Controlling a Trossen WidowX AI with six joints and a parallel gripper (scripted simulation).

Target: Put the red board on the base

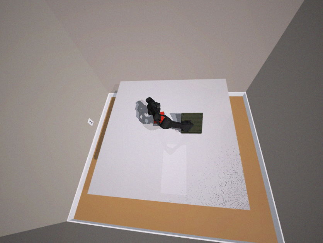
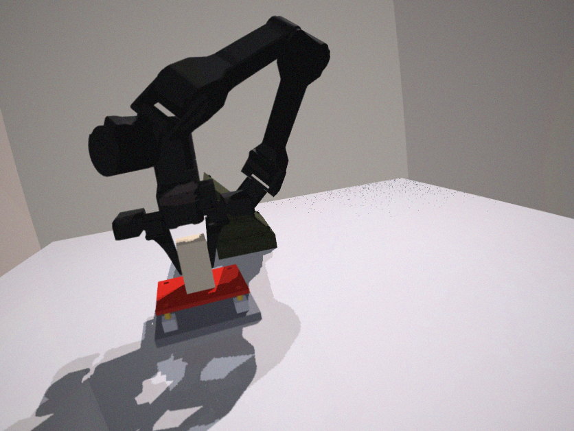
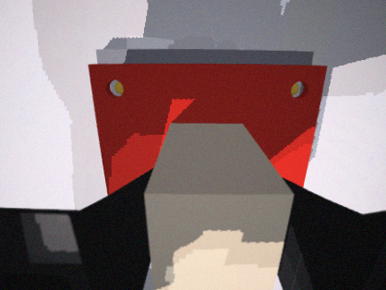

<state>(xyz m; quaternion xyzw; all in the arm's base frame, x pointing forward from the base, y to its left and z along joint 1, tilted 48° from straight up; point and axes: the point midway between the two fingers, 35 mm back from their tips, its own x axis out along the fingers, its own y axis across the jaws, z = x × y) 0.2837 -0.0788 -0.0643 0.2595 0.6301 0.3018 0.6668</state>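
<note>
My gripper tip is 10 mm above the red board. Round my gripper tip: grey base 60 mm below.
</note>
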